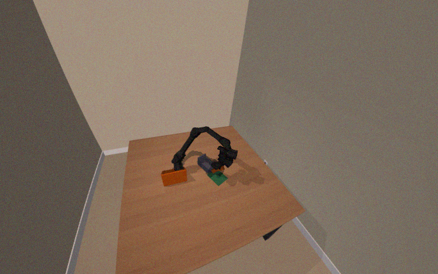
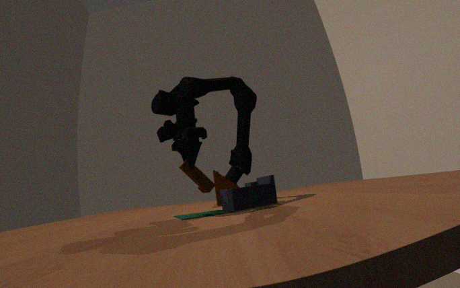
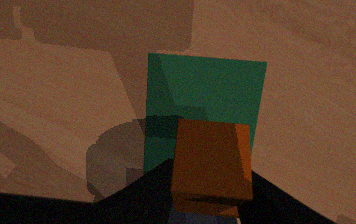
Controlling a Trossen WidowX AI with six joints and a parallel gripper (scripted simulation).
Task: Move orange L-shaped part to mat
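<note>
Now: gripper tip 10 mm past the green mat, 20 mm to the right of it and 150 mm above it. The rest, counted from my gripper tip: orange L-shaped part 20 mm behind, 20 mm to the left, 30 mm below.
</note>
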